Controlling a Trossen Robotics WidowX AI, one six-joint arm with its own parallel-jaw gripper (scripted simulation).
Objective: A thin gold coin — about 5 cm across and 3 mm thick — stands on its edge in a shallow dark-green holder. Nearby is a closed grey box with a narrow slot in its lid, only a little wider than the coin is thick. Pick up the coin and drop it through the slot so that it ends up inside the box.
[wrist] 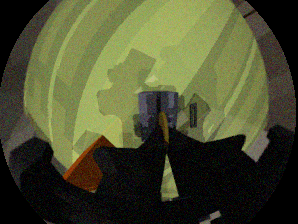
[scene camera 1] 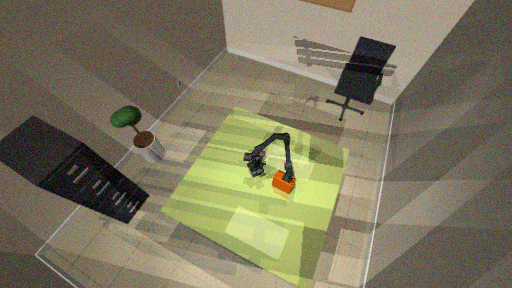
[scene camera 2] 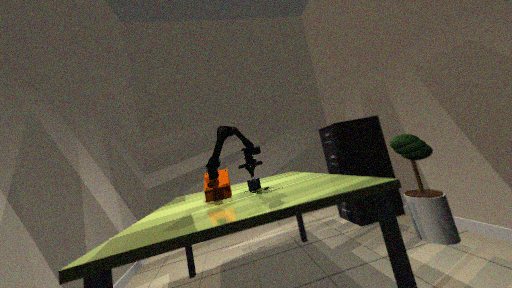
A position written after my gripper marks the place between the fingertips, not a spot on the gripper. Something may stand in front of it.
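Note:
There is a gold coin here, and it is my gripper (wrist: 160, 127) that carries it.

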